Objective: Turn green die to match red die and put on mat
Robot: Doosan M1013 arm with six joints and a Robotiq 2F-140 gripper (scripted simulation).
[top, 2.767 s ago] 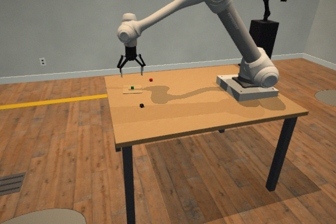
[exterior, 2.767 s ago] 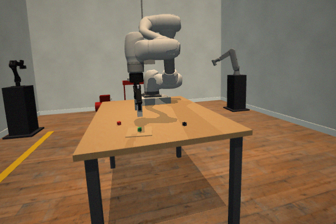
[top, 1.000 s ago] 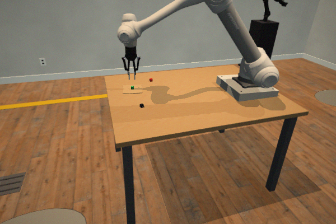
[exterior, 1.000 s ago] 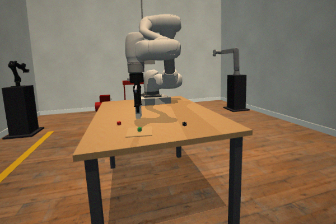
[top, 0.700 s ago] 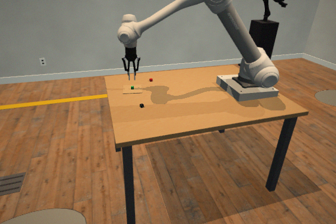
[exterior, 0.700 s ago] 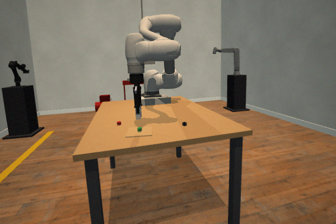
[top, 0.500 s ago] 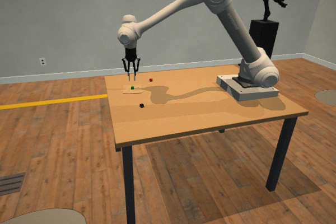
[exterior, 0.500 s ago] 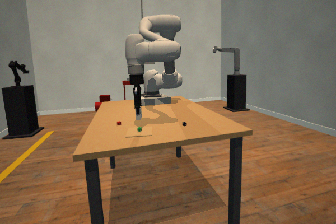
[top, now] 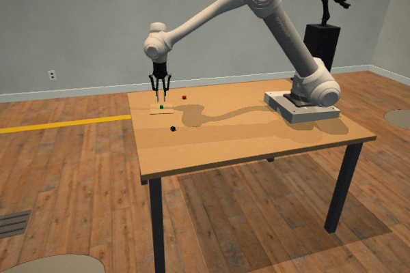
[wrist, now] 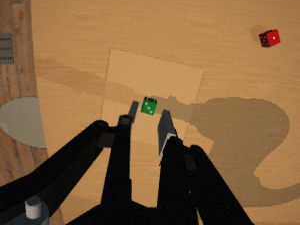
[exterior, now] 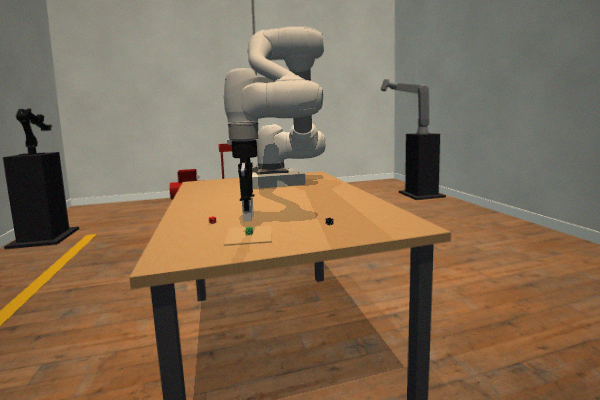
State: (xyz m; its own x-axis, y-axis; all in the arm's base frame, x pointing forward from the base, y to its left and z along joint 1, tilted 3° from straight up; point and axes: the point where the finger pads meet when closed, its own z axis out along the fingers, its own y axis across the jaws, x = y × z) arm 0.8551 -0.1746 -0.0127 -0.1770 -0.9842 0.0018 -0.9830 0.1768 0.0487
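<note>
My gripper is now 7 cm above the green die. Also, from my hand: black die 27 cm to the left, 8 cm below, 3 cm behind; then tan mat 8 cm below; then red die 16 cm behind, 12 cm to the right, 8 cm below.
</note>
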